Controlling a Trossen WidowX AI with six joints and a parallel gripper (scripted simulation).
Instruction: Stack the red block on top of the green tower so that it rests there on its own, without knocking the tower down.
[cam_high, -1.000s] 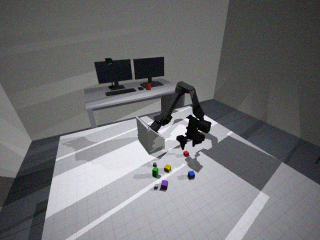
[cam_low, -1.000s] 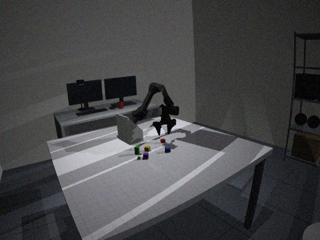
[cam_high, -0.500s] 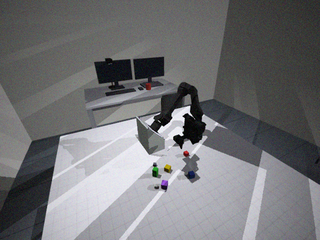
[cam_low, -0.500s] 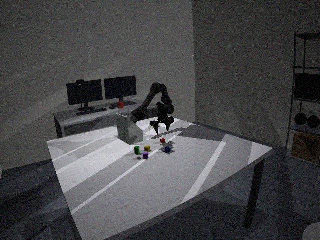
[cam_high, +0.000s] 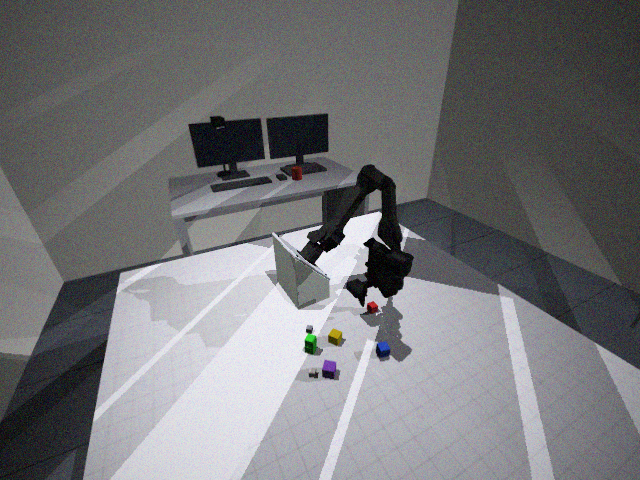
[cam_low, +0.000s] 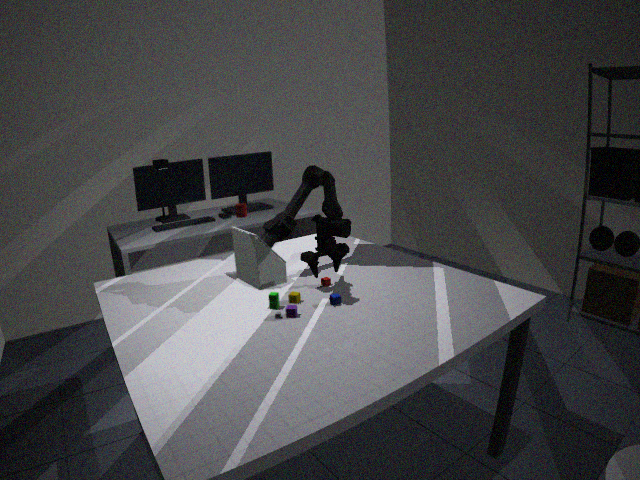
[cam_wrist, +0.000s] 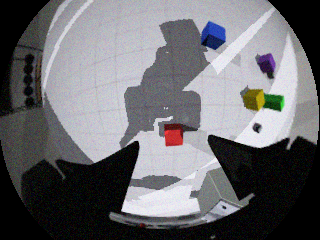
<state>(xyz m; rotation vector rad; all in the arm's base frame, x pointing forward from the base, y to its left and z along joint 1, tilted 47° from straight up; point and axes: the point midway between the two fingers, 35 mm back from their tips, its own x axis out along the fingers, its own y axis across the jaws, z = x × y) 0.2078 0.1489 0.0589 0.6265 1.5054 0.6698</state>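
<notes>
The red block is 30 mm below my gripper tip. Round my gripper tip: blue block 150 mm ahead, 80 mm to the right, 30 mm below; purple block 240 mm to the right, 140 mm ahead, 30 mm below; yellow block 180 mm to the right, 50 mm ahead, 30 mm below.
</notes>
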